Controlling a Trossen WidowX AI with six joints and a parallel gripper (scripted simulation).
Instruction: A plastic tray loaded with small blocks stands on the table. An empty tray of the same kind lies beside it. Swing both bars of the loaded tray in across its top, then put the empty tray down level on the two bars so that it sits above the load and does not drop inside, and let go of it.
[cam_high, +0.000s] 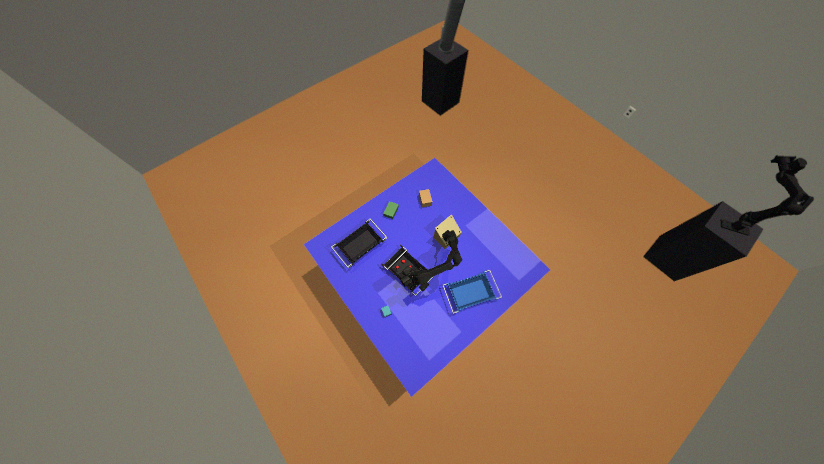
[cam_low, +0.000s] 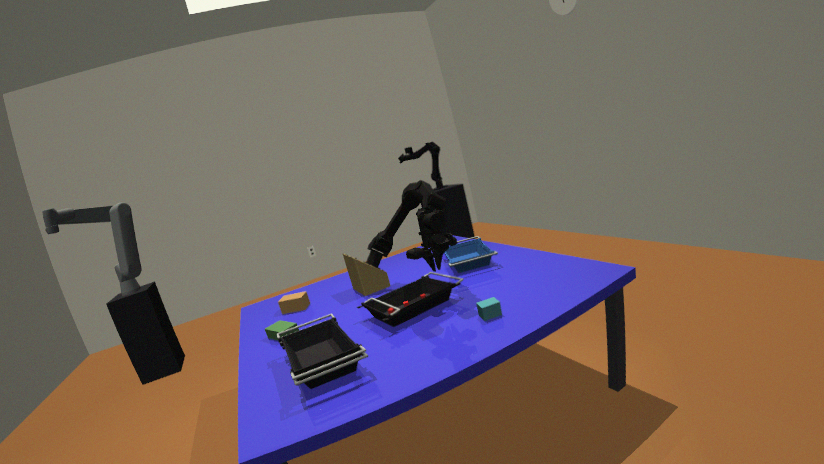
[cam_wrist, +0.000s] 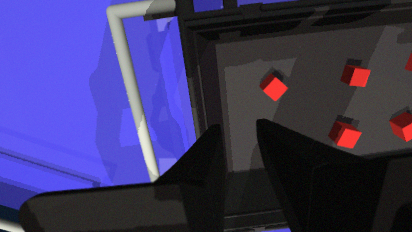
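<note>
The blue tray is 25 cm behind my gripper tip, 30 cm to the left of it and 7 cm below it. Round my gripper tip: teal block 27 cm ahead, 1 cm to the left, 9 cm below; orange block 53 cm behind, 46 cm to the right, 8 cm below; green block 26 cm behind, 57 cm to the right, 9 cm below.
</note>
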